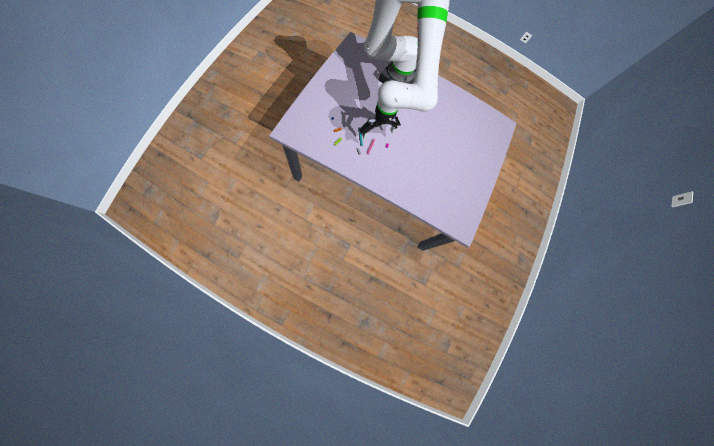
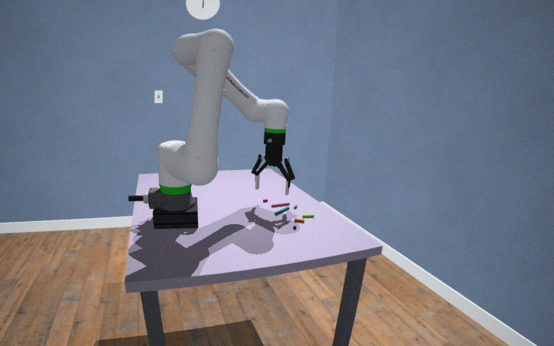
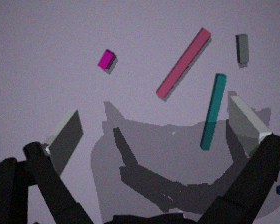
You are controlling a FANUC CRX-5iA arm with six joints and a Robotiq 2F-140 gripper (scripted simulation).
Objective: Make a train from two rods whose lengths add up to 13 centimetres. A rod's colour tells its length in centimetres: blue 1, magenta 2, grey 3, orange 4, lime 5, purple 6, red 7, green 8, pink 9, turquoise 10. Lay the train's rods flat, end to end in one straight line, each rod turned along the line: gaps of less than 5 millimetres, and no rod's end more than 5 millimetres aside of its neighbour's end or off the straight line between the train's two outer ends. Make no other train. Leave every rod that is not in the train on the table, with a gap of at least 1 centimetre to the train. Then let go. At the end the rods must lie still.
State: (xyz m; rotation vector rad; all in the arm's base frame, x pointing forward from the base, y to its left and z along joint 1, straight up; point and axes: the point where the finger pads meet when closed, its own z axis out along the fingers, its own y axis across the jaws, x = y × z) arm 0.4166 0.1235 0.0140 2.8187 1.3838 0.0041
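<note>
Now: the orange rod 70 mm ahead of my hand, 190 mm to the right of it and 70 mm below it. Also, from my hand: pink rod 50 mm ahead, 70 mm below; then magenta rod 10 mm behind, 70 mm to the left, 70 mm below; then turquoise rod 30 mm ahead, 70 mm to the right, 70 mm below.
</note>
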